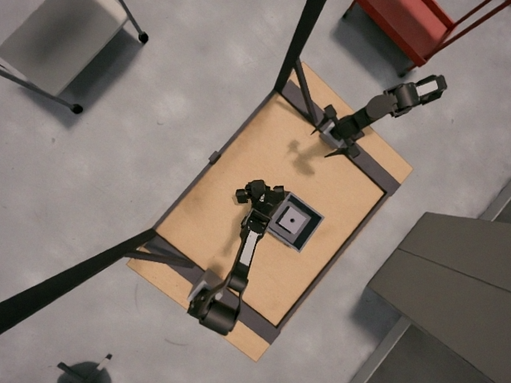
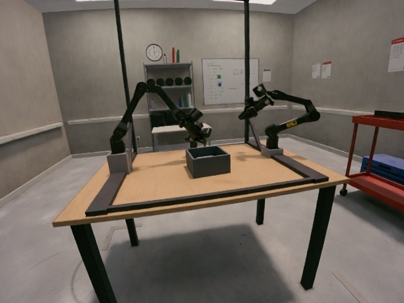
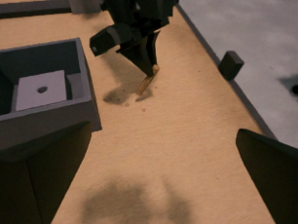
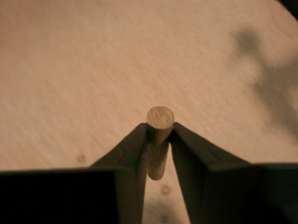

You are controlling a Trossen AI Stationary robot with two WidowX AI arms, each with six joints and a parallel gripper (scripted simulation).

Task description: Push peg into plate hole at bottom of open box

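The wooden peg is 20 mm to the left of my right hand and 40 mm below it. Also, from my right hand: dark frame strip 510 mm ahead, 30 mm to the right, 100 mm below; then light grey plate 210 mm ahead, 20 mm to the right, 70 mm below; then box 210 mm ahead, 20 mm to the right, 90 mm below.
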